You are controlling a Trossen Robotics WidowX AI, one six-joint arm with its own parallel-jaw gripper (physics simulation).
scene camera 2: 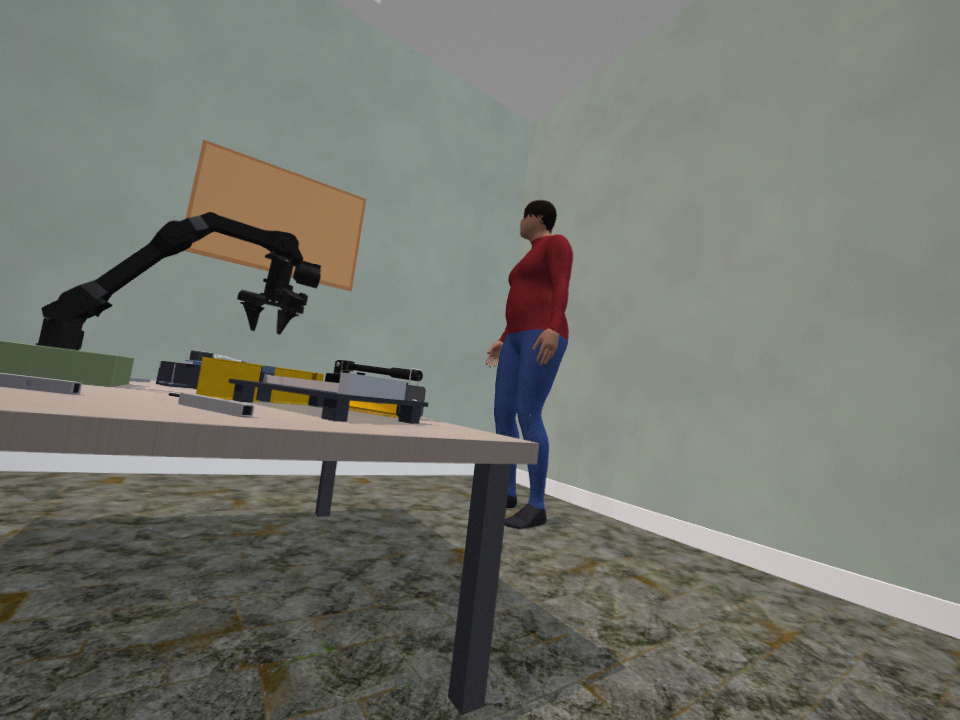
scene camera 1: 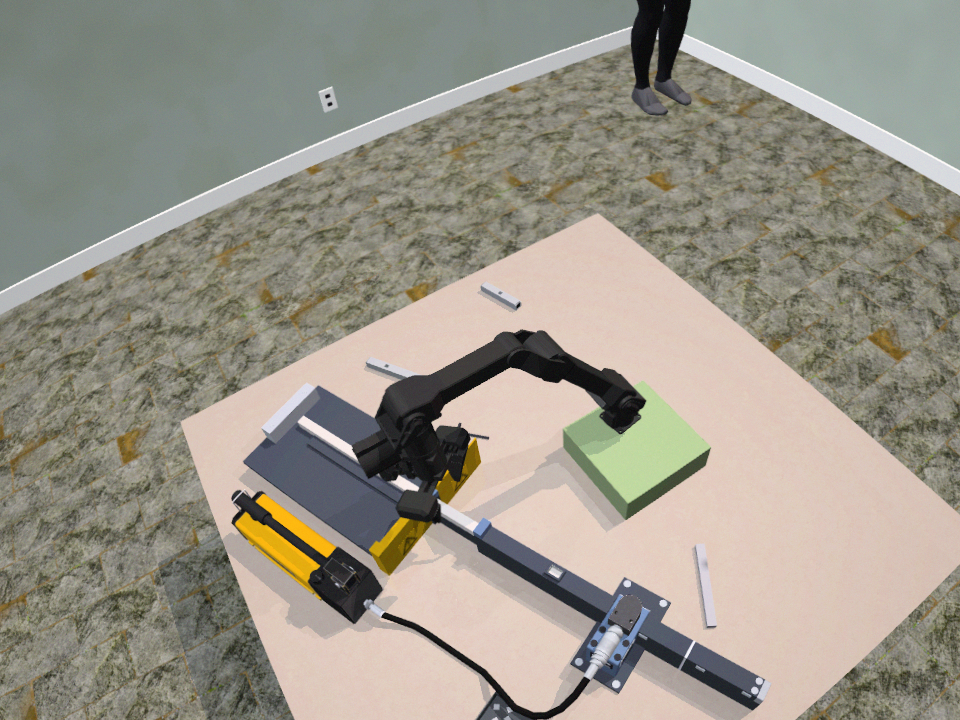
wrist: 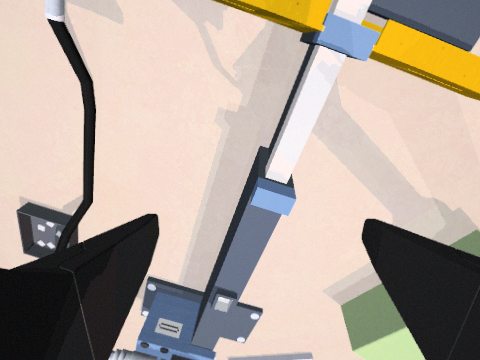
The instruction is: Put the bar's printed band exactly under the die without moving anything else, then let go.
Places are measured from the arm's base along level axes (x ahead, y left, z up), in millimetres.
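Pixels of known places: gripper, fingertip midpoint: (scene camera 2: 266,332) (scene camera 1: 447,501) (wrist: 261,226); arm's base, link origin: (scene camera 2: 58,348) (scene camera 1: 620,416).
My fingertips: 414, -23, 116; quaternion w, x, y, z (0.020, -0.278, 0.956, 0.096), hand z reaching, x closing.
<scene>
Ahead of a thing's pixels: the offset from my fingertips to its top centre, as dx, dy, dz. "spot": to the spot under its first point.
The white bar @(spot: -22, -15, -117) (scene camera 1: 461,518) (wrist: 307,117) lies lengthwise, running from the dark plate through the gap in the yellow fence and a blue guide to the dark channel @(spot: -75, +162, -112) (scene camera 1: 542,564) (wrist: 250,240). No printed band can be made out on it. A blue station (scene camera 1: 625,616) (wrist: 175,310) with a dark round top stands across the channel; the die itself cannot be made out. My gripper (scene camera 1: 445,492) (scene camera 2: 265,331) (wrist: 261,226) is open and empty, high above the table. In the wrist view its fingers stand wide apart, with the channel's blue-collared end between them.
The yellow fence (scene camera 1: 403,542) (scene camera 2: 228,378) (wrist: 425,57) crosses the bar's line. A yellow-black unit @(spot: +287, -187, -104) (scene camera 1: 283,546) has a black cable @(spot: +154, +132, -176) (scene camera 1: 438,641) (wrist: 88,125) running to the station. Loose metal pieces @(-501, -489, -167) (scene camera 1: 500,296) @(-292, +378, -176) (scene camera 1: 704,585) lie on the table. The arm stands on a green block (scene camera 1: 659,449).
</scene>
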